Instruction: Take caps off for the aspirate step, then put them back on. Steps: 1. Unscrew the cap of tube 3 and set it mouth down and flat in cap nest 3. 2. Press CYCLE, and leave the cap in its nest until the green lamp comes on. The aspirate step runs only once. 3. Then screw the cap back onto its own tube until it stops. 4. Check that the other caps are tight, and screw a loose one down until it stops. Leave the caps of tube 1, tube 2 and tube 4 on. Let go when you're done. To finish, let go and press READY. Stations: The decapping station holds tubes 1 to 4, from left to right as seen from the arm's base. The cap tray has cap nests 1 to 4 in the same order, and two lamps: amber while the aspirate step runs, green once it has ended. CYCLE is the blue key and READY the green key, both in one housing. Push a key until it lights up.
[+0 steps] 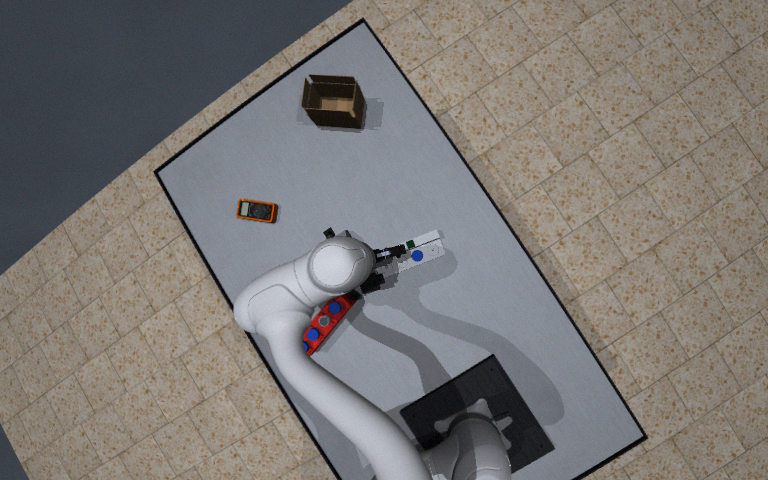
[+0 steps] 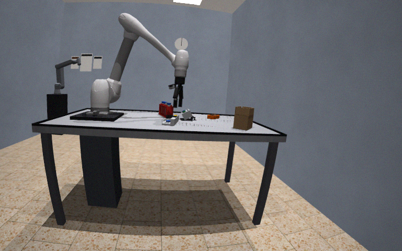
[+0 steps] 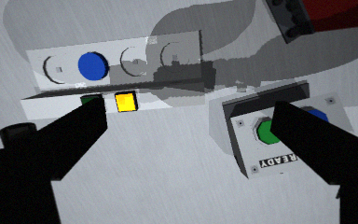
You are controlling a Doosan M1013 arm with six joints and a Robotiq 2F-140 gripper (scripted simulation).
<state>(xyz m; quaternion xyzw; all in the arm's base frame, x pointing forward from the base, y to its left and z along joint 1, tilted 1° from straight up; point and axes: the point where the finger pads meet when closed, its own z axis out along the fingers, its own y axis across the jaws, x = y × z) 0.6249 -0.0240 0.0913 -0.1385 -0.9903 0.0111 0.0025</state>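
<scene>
Now: hand 110 mm to the left of the blue cap, 100 mm above it and 60 mm past it. From my hand the other things lie so: key housing (100 mm to the left, 70 mm ahead, 60 mm below); then green ready key (80 mm to the left, 50 mm below, 50 mm ahead); then blue cycle key (120 mm to the left, 50 mm below, 50 mm ahead).
</scene>
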